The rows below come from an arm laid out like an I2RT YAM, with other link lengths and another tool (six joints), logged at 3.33 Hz.
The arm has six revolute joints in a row. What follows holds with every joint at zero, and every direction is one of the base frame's.
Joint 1 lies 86.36 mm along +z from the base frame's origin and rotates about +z.
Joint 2 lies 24.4 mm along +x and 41.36 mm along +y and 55.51 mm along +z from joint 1 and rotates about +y.
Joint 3 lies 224.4 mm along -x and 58.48 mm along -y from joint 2 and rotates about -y.
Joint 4 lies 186.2 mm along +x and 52.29 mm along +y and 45.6 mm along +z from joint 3 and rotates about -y.
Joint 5 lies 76.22 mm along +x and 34.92 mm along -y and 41.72 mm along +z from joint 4 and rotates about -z.
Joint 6 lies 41.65 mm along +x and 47.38 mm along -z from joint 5 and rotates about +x.
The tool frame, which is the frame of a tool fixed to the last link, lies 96 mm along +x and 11 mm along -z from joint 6; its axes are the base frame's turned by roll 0.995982, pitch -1.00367 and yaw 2.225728 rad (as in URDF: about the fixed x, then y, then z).
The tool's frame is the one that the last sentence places.
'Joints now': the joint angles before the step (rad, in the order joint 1, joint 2, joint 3, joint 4, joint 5, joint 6). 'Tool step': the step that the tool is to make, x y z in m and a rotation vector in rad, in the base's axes. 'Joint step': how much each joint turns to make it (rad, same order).
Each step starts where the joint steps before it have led.
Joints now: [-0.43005 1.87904 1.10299 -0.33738 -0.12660 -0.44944]
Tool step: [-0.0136 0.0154 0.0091 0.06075 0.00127 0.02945]
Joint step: [-0.00044 -0.07516 -0.04072 -0.06150 -0.06222 -0.00356]
